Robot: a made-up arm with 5 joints. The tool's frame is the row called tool.
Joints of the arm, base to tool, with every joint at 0 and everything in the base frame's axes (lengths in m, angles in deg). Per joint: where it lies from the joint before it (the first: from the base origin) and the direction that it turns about. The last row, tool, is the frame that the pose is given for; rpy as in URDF.
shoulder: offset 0.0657 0 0.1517 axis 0 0 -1
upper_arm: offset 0.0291 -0.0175 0.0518 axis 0 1 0
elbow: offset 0.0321 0 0.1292 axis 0 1 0
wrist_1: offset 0.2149 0 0.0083 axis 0 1 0
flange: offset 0.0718 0.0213 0 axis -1 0 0
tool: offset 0 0 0 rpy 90 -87.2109 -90
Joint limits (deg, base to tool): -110..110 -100..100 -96.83..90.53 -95..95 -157.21..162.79
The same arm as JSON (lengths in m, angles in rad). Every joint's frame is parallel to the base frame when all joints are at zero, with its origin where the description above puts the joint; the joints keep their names.
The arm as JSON. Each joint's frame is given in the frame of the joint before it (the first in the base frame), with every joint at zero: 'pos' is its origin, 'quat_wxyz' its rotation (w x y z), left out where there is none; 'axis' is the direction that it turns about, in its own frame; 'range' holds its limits. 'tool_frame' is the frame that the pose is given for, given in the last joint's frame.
{"length_unit": "m", "angle_unit": "rad", "joints": [{"joint": "shoulder", "pos": [0.0657, 0.0, 0.1517], "axis": [0.0, 0.0, -1.0], "range": [-1.9199, 1.9199]}, {"joint": "upper_arm", "pos": [0.0291, -0.0175, 0.0518], "axis": [0.0, 1.0, 0.0], "range": [-1.7453, 1.7453]}, {"joint": "elbow", "pos": [0.0321, 0.0, 0.1292], "axis": [0.0, 1.0, 0.0], "range": [-1.69, 1.58]}, {"joint": "wrist_1", "pos": [0.2149, 0.0, 0.0083], "axis": [0.0, 1.0, 0.0], "range": [-1.6581, 1.6581]}, {"joint": "flange", "pos": [0.0718, 0.0213, 0.0], "axis": [-1.0, 0.0, 0.0], "range": [-2.7438, 2.8412]}], "tool_frame": {"pos": [0.0, 0.0, 0.0], "quat_wxyz": [0.706897, 0.017209, -0.706897, -0.017209]}}
